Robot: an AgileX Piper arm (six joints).
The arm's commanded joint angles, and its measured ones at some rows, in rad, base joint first. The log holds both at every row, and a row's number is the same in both.
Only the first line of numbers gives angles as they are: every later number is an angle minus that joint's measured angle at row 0.
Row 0, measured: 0.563, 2.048, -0.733, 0.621, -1.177, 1.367
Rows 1 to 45, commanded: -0.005, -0.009, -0.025, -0.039, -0.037, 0.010; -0.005, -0.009, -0.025, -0.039, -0.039, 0.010; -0.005, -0.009, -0.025, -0.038, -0.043, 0.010; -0.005, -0.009, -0.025, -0.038, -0.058, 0.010; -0.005, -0.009, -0.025, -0.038, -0.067, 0.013; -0.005, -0.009, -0.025, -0.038, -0.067, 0.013; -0.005, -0.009, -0.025, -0.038, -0.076, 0.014; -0.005, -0.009, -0.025, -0.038, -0.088, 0.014; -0.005, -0.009, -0.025, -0.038, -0.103, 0.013; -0.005, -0.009, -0.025, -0.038, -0.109, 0.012; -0.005, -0.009, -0.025, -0.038, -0.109, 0.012; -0.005, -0.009, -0.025, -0.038, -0.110, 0.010; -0.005, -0.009, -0.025, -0.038, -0.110, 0.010; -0.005, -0.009, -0.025, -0.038, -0.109, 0.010; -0.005, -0.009, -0.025, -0.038, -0.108, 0.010; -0.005, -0.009, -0.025, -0.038, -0.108, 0.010; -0.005, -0.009, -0.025, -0.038, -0.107, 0.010; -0.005, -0.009, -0.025, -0.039, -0.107, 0.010; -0.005, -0.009, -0.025, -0.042, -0.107, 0.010; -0.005, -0.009, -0.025, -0.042, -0.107, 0.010; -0.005, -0.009, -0.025, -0.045, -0.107, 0.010; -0.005, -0.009, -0.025, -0.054, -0.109, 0.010; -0.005, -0.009, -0.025, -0.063, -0.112, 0.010; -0.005, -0.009, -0.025, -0.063, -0.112, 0.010; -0.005, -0.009, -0.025, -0.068, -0.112, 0.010; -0.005, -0.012, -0.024, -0.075, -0.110, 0.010; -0.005, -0.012, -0.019, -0.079, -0.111, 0.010; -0.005, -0.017, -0.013, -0.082, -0.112, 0.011; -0.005, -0.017, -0.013, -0.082, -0.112, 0.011; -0.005, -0.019, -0.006, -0.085, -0.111, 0.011; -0.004, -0.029, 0.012, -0.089, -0.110, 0.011; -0.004, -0.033, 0.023, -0.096, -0.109, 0.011; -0.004, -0.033, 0.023, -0.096, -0.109, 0.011; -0.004, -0.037, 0.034, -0.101, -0.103, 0.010; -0.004, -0.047, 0.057, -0.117, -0.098, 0.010; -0.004, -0.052, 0.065, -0.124, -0.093, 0.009; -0.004, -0.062, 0.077, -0.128, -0.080, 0.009; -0.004, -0.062, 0.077, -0.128, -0.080, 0.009; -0.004, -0.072, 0.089, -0.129, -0.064, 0.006; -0.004, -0.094, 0.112, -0.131, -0.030, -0.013; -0.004, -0.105, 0.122, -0.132, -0.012, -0.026; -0.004, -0.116, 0.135, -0.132, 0.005, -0.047; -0.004, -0.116, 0.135, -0.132, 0.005, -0.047; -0.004, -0.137, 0.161, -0.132, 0.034, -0.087; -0.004, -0.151, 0.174, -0.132, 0.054, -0.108
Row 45, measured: -0.001, -0.112, 0.145, -0.120, 0.010, -0.040
